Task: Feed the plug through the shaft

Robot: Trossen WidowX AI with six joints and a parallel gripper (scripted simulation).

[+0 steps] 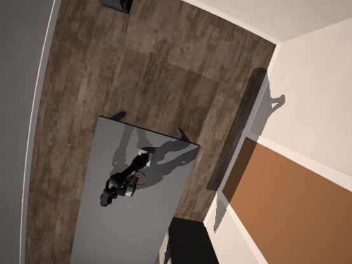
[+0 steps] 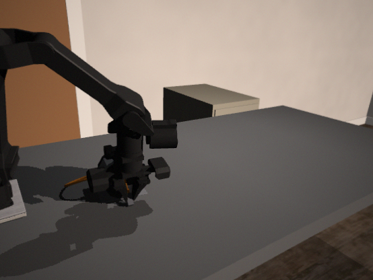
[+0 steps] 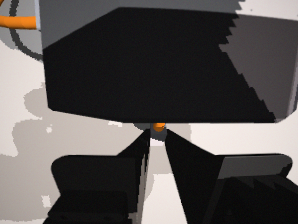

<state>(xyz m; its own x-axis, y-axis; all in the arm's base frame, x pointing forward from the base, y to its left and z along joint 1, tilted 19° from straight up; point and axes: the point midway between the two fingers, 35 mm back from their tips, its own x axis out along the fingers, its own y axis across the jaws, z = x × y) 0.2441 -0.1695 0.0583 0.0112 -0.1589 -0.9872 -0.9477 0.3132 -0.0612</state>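
Right now my hand is 8 cm to the right of the thin grey plate, 5 cm above it and 2 cm short of it. Round my hand: grey plug: 3 cm below, 1 cm to the left.
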